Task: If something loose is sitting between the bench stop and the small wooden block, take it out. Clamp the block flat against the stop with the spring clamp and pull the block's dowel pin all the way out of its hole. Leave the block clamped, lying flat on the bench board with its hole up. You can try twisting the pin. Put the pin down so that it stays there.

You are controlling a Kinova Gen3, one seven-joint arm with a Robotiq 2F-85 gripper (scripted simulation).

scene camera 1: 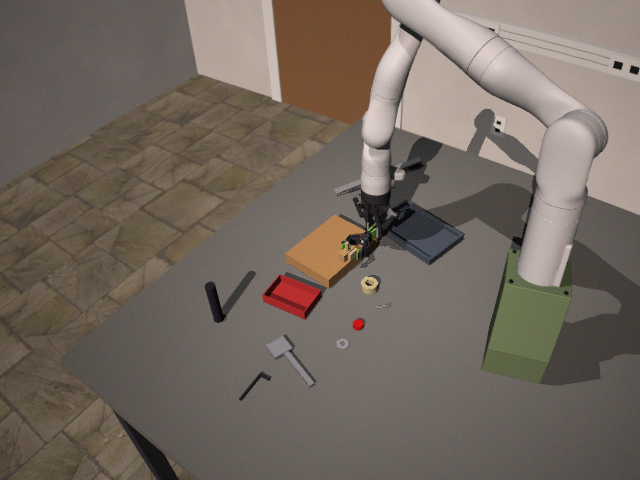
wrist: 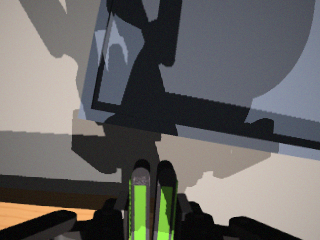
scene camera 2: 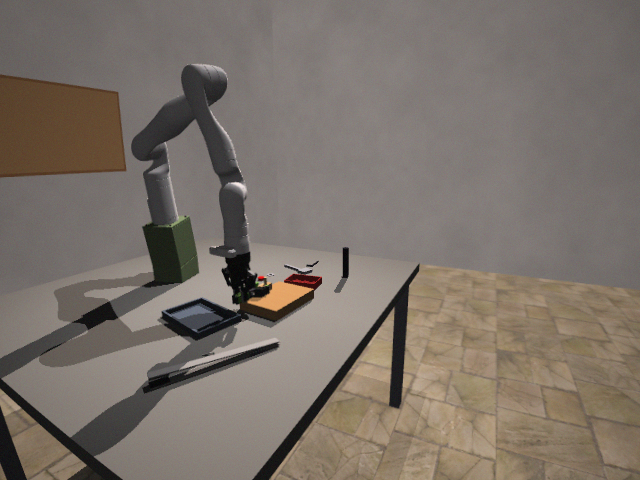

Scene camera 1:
my gripper: 374,233
wooden bench board: 317,255
blue-grey tray: 430,238
red tray: 292,296
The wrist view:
my gripper: 151,208
blue-grey tray: 229,79
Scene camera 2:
my gripper: 241,301
wooden bench board: 284,298
blue-grey tray: 198,314
